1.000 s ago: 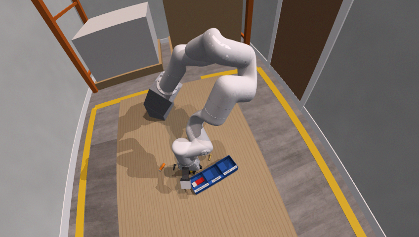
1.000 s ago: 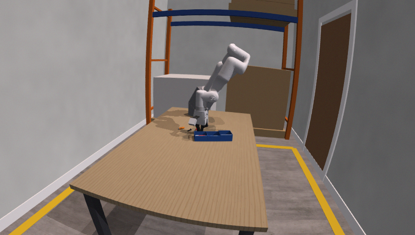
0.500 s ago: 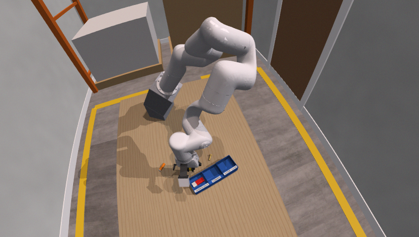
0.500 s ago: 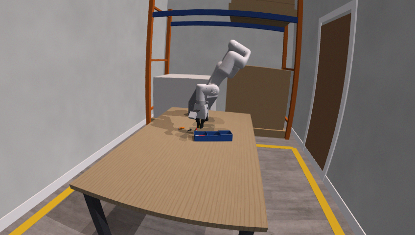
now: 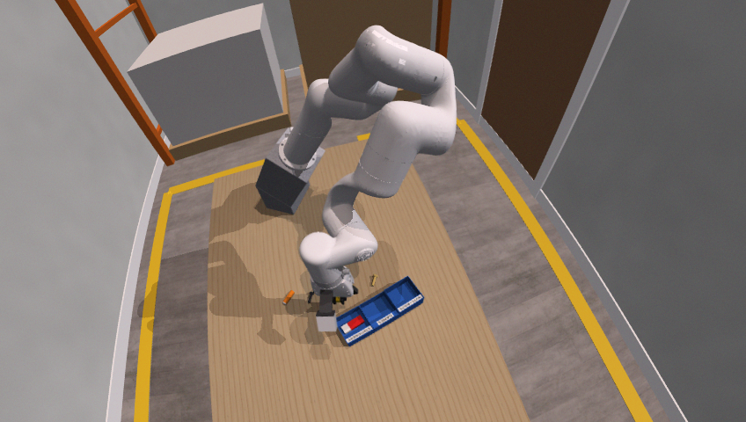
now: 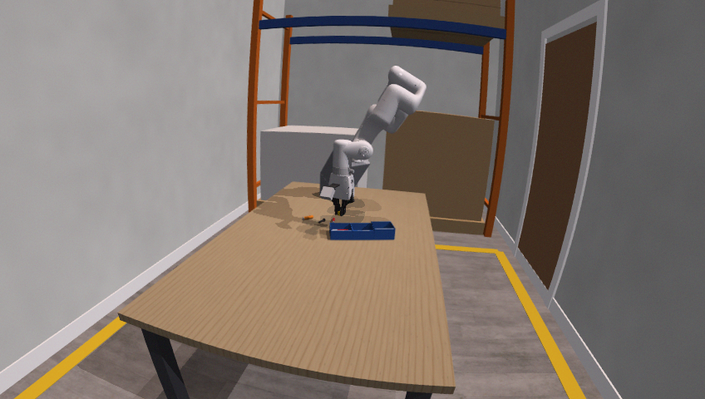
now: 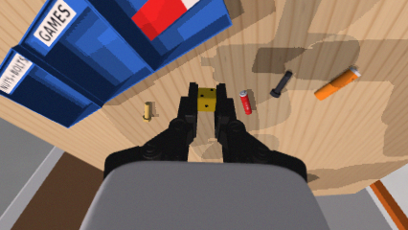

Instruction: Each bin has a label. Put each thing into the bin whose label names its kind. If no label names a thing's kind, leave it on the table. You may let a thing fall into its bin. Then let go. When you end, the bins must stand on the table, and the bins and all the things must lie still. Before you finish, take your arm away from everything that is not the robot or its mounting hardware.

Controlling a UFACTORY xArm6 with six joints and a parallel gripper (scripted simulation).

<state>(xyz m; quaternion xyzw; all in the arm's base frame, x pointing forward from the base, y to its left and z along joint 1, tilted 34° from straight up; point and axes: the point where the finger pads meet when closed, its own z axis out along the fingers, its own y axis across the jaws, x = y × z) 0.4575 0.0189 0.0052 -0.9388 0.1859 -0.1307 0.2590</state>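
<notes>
Right now the brass bolt is 60 mm behind my hand, 120 mm to the left of it and 80 mm below it. Round my hand: red battery 80 mm behind, 40 mm to the right, 80 mm below; eraser 70 mm ahead, 10 mm to the left, 70 mm below; yellow die 10 mm below.
</notes>
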